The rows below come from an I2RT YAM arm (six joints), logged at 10 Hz.
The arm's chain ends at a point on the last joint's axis. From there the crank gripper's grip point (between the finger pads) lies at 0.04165 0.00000 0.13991 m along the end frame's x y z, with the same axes.
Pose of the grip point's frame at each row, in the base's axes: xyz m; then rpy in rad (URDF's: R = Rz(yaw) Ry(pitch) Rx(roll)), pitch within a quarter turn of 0, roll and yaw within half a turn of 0:
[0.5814, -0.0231, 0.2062, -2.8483, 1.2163, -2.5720]
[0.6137, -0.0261, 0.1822, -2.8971, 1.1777, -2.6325]
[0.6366, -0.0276, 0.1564, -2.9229, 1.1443, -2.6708]
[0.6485, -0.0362, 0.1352, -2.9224, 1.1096, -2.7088]
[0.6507, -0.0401, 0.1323, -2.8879, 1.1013, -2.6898]
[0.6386, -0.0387, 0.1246, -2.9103, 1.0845, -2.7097]
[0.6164, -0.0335, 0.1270, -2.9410, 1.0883, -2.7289]
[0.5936, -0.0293, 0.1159, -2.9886, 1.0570, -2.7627]
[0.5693, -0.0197, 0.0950, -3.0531, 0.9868, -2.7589]
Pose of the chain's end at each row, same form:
[0.4660, -0.0490, 0.2918, -2.8483, 1.2163, -2.5720]
[0.5016, -0.0499, 0.2727, -2.8971, 1.1777, -2.6325]
[0.5274, -0.0491, 0.2508, -2.9229, 1.1443, -2.6708]
[0.5415, -0.0521, 0.2333, -2.9224, 1.1096, -2.7088]
[0.5437, -0.0530, 0.2307, -2.8879, 1.1013, -2.6898]
[0.5335, -0.0518, 0.2251, -2.9103, 1.0845, -2.7097]
[0.5117, -0.0489, 0.2275, -2.9410, 1.0883, -2.7289]
[0.4929, -0.0465, 0.2201, -2.9886, 1.0570, -2.7627]
[0.4781, -0.0431, 0.2066, -3.0531, 0.9868, -2.7589]

